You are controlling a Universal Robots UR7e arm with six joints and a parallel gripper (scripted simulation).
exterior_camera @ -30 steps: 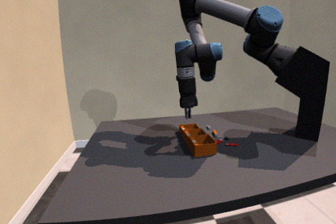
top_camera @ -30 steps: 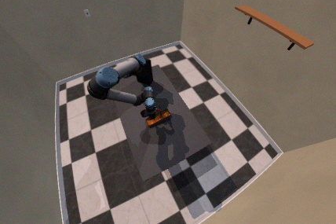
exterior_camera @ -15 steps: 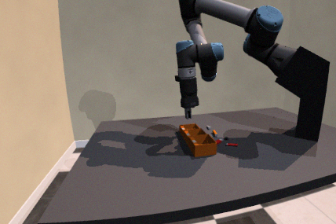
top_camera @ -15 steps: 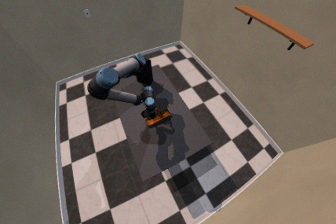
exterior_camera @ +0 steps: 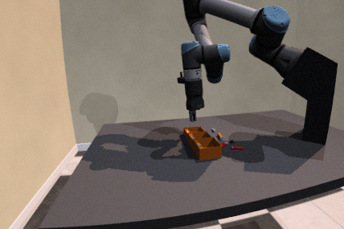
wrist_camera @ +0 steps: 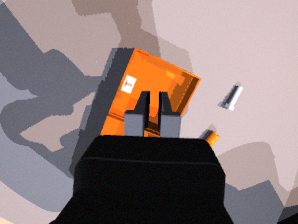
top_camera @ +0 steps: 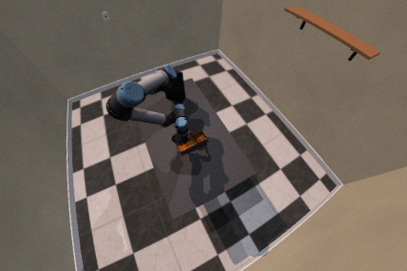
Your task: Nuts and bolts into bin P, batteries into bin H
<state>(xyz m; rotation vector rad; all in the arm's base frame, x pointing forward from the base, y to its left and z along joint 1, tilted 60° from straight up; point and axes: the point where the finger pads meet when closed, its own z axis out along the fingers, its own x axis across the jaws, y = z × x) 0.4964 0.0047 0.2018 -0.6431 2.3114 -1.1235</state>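
Right now the orange three-compartment bin is 9 cm to the left of my hand, 7 cm below it and 1 cm ahead of it. Also, from my hand: orange battery 11 cm behind, 9 cm below, 6 cm to the left; grey bolt 12 cm behind, 9 cm below, 1 cm to the right; dark nut 13 cm to the left, 13 cm behind, 9 cm below.
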